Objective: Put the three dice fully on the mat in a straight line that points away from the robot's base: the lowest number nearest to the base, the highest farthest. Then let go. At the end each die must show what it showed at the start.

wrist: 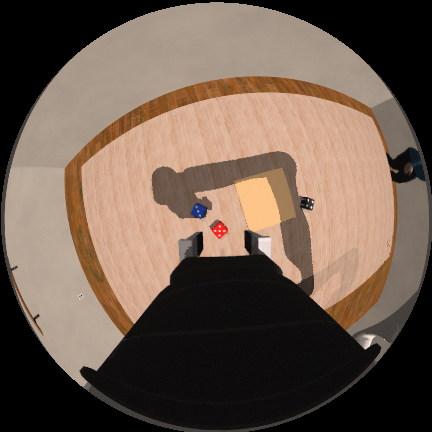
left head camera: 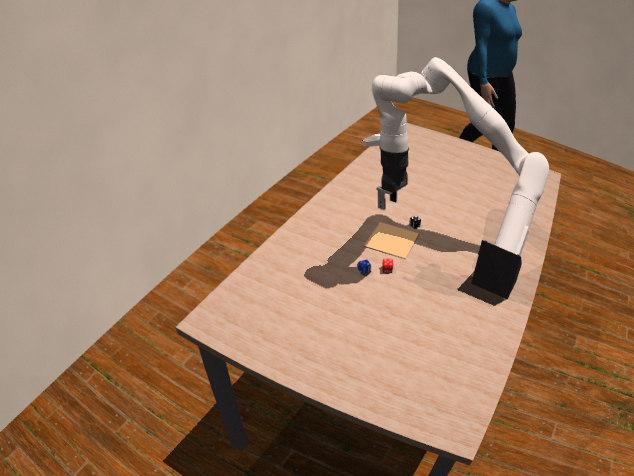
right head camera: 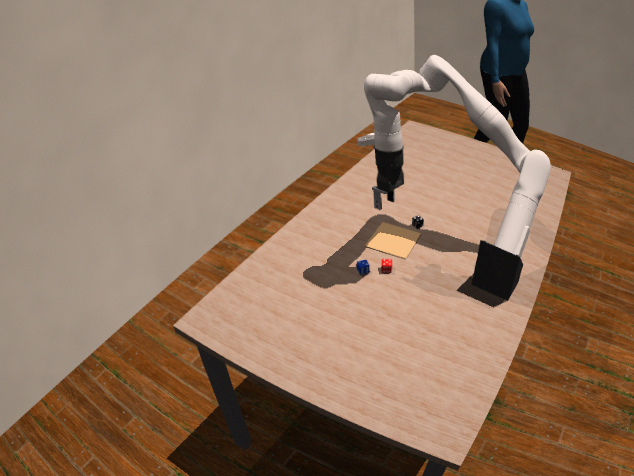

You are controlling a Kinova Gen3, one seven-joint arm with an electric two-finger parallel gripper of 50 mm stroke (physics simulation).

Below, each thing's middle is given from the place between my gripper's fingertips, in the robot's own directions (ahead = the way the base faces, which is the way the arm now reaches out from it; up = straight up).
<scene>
I see the tan mat (right head camera: 390, 239) 30 mm ahead of my hand, 120 mm to the right of it and 210 mm below it.
</scene>
